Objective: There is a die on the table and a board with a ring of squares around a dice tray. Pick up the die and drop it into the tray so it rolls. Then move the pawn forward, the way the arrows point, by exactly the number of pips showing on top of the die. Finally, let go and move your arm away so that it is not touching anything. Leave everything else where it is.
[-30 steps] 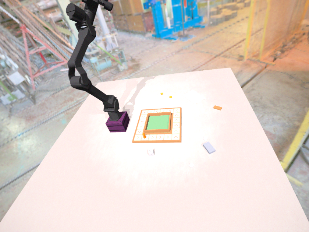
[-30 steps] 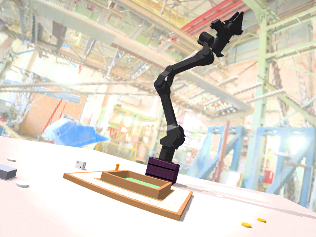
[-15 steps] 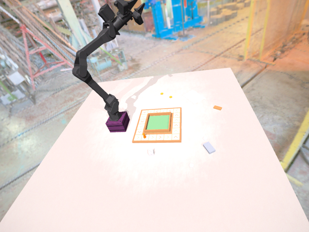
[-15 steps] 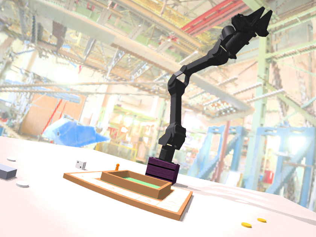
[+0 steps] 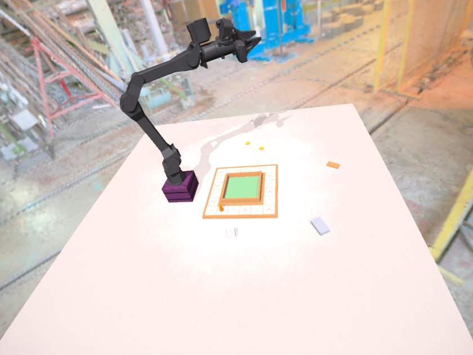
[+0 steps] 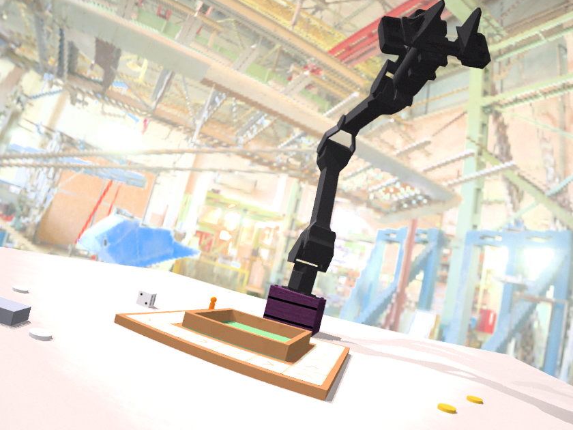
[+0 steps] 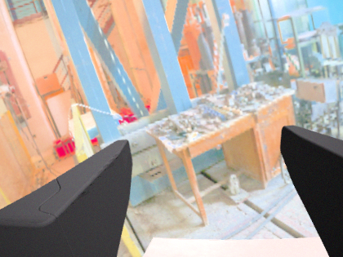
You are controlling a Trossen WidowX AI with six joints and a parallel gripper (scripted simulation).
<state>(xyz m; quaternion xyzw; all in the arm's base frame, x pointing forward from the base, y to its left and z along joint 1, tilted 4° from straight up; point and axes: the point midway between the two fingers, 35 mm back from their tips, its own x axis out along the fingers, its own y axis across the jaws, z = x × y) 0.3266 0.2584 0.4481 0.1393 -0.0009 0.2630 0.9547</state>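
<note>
My gripper tip is now 50 cm above the orange pawn, 37 cm to the left of it and 13 cm past it. From my gripper tip the other things lie so: white sheet 53 cm below, 10 cm ahead, 6 cm to the left; then orange block 52 cm below, 27 cm ahead, 6 cm to the right; then grey block 52 cm below, 38 cm to the right, 24 cm ahead.
</note>
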